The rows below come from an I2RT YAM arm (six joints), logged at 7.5 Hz.
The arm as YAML. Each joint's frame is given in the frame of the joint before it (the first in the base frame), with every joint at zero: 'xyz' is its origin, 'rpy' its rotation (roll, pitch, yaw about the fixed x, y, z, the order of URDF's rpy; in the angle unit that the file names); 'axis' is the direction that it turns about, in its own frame. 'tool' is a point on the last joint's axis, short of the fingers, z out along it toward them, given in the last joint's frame.
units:
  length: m
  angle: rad
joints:
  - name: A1
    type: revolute
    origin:
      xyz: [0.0, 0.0, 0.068]
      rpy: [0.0, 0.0, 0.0]
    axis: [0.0, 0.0, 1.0]
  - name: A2
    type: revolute
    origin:
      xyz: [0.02, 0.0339, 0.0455]
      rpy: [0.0, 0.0, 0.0]
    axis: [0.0, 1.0, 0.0]
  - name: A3
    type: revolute
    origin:
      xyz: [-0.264, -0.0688, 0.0]
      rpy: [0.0, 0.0, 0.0]
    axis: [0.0, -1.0, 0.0]
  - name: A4
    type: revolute
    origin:
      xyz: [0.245, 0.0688, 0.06]
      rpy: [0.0, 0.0, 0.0]
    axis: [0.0, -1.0, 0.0]
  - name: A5
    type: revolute
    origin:
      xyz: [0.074, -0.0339, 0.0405]
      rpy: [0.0, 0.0, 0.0]
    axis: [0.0, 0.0, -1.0]
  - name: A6
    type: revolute
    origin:
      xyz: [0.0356, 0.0, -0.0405]
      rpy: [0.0, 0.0, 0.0]
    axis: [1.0, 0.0, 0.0]
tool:
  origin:
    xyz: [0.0, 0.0, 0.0]
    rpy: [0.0, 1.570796, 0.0]
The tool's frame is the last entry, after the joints.
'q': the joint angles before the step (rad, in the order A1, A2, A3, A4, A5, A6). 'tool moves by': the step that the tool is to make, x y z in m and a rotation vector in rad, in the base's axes. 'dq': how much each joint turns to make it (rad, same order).
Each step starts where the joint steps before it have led.
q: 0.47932, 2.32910, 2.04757, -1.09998, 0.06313, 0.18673
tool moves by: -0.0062, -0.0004, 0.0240, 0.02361, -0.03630, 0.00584
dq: 0.00503, -0.05348, 0.00041, -0.01079, -0.00418, 0.00006
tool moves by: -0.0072, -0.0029, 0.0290, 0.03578, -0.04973, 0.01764
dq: 0.00073, -0.06524, 0.00045, -0.00427, -0.01259, -0.01413
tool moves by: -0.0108, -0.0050, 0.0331, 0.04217, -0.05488, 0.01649
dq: 0.00007, -0.07702, -0.00036, -0.00799, -0.01638, -0.01178
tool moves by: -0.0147, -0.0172, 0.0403, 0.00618, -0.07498, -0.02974
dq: -0.01691, -0.09939, -0.00039, -0.02957, 0.03162, 0.00066
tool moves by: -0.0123, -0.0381, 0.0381, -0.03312, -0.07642, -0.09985
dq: -0.06472, -0.10179, -0.00013, -0.04675, 0.07140, 0.00394
